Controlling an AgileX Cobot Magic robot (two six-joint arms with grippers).
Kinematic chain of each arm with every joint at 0, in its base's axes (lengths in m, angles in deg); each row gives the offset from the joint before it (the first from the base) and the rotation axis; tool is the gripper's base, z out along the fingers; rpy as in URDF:
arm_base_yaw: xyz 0 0 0.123 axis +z
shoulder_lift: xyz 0 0 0 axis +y
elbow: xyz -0.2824 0 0.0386 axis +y
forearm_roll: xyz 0.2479 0 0.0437 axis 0.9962 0 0.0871
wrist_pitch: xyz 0 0 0 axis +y
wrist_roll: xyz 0.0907 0 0.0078 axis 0.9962 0 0.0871
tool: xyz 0 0 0 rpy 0 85 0
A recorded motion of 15 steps. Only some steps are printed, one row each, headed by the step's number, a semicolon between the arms.
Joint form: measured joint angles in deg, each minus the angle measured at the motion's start. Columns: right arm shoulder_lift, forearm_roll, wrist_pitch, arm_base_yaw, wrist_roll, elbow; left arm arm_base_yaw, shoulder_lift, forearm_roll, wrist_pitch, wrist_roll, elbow.
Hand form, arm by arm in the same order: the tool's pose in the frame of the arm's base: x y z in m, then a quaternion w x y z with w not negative. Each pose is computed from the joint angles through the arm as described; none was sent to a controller.
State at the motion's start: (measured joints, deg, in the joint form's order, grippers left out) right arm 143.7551 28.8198 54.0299 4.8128 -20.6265 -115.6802; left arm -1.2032 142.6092 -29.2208 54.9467 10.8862 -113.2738
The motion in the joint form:
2: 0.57 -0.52 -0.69 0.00 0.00 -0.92; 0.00 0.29 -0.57 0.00 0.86 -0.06
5: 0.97 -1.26 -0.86 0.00 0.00 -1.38; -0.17 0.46 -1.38 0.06 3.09 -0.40
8: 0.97 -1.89 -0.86 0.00 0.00 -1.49; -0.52 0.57 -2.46 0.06 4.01 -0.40
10: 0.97 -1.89 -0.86 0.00 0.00 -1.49; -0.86 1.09 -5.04 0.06 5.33 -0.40
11: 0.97 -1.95 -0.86 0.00 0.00 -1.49; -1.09 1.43 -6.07 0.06 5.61 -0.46
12: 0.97 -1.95 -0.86 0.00 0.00 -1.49; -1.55 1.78 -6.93 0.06 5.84 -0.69
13: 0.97 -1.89 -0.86 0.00 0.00 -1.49; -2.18 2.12 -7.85 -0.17 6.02 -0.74
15: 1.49 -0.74 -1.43 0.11 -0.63 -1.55; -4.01 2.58 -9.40 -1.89 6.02 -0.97
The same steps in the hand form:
2: 0.5121 0.0779 0.0994 0.14572 -0.09379 0.96554 0.19416; 0.5054 -0.0477 0.0977 0.10844 -0.01846 0.97062 -0.21398
5: 0.5134 0.0771 0.0975 0.14706 -0.09692 0.96618 0.18837; 0.5062 -0.0501 0.0982 0.11370 -0.00130 0.96929 -0.21806
8: 0.5136 0.0764 0.0977 0.14751 -0.09995 0.96669 0.18373; 0.5061 -0.0545 0.0979 0.11453 0.00442 0.96752 -0.22533
10: 0.5136 0.0764 0.0977 0.14751 -0.09995 0.96669 0.18373; 0.5062 -0.0603 0.0949 0.11381 0.00576 0.96334 -0.24289
11: 0.5136 0.0763 0.0977 0.14747 -0.10022 0.96675 0.18329; 0.5062 -0.0634 0.0929 0.11226 0.00478 0.96166 -0.25016
12: 0.5136 0.0763 0.0977 0.14747 -0.10022 0.96675 0.18329; 0.5064 -0.0684 0.0914 0.11131 0.00638 0.96009 -0.25650
13: 0.5136 0.0764 0.0977 0.14751 -0.09995 0.96669 0.18373; 0.5062 -0.0749 0.0893 0.11029 0.00773 0.95849 -0.26283
15: 0.5144 0.0785 0.0940 0.15002 -0.09908 0.96513 0.19028; 0.5069 -0.0919 0.0875 0.11870 0.01089 0.95504 -0.27144

